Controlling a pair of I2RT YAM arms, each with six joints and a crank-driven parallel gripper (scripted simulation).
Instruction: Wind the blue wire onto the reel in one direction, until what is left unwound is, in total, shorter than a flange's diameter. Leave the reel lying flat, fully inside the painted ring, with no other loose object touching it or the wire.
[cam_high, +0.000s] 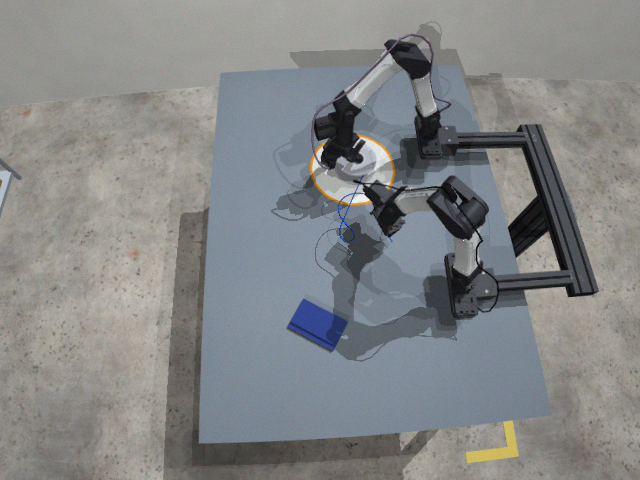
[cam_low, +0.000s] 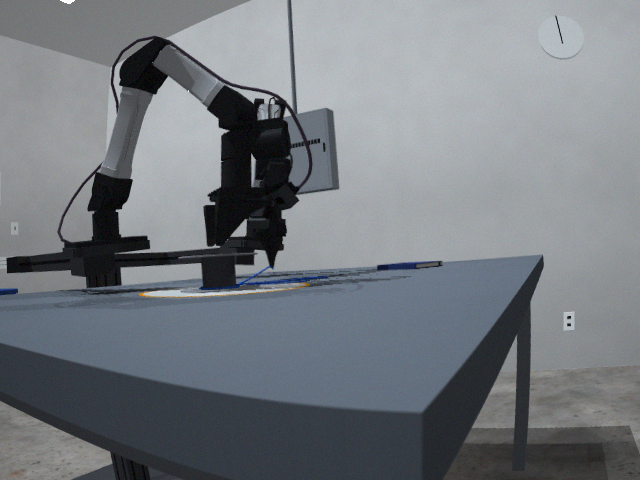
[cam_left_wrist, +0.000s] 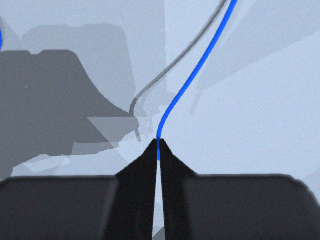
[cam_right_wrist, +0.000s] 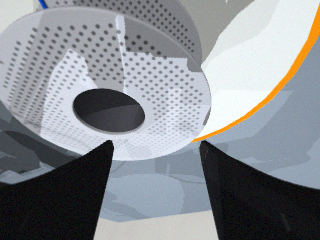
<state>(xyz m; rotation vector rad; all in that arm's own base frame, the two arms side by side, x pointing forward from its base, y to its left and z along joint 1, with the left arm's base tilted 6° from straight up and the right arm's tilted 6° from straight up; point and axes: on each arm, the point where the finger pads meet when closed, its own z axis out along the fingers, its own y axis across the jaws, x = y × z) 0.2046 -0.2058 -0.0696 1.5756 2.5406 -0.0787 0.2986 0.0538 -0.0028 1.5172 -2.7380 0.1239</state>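
Note:
My right gripper is now 6 cm above the perforated reel, 3 cm to the right of it and 2 cm past it. The rest, counted from my right hand: orange painted ring (9 cm below, 3 cm to the left, 2 cm behind); blue book (62 cm to the left, 16 cm ahead, 8 cm below).

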